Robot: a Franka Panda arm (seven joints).
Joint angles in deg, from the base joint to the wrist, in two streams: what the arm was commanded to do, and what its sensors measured. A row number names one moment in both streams.
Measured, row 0: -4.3 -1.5 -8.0 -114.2 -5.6 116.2 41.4
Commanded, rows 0 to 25: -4.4 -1.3 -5.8 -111.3 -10.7 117.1 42.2; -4.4 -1.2 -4.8 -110.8 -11.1 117.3 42.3; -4.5 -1.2 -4.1 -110.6 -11.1 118.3 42.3; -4.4 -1.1 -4.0 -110.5 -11.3 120.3 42.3; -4.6 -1.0 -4.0 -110.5 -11.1 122.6 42.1; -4.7 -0.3 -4.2 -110.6 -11.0 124.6 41.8; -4.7 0.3 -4.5 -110.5 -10.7 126.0 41.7; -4.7 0.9 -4.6 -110.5 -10.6 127.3 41.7; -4.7 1.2 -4.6 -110.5 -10.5 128.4 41.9; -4.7 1.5 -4.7 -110.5 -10.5 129.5 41.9; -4.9 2.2 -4.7 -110.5 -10.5 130.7 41.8; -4.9 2.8 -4.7 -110.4 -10.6 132.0 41.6; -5.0 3.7 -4.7 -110.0 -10.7 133.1 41.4; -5.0 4.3 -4.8 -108.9 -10.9 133.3 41.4; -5.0 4.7 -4.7 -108.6 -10.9 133.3 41.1; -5.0 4.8 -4.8 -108.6 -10.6 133.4 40.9; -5.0 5.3 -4.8 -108.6 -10.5 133.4 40.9; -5.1 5.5 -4.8 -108.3 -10.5 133.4 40.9; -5.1 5.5 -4.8 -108.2 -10.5 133.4 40.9; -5.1 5.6 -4.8 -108.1 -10.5 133.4 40.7; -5.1 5.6 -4.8 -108.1 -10.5 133.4 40.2; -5.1 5.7 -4.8 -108.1 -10.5 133.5 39.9; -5.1 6.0 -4.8 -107.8 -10.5 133.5 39.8; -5.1 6.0 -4.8 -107.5 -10.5 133.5 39.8; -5.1 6.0 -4.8 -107.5 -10.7 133.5 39.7; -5.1 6.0 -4.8 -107.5 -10.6 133.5 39.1
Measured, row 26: -4.9 5.3 -4.9 -108.6 -9.8 132.9 40.5
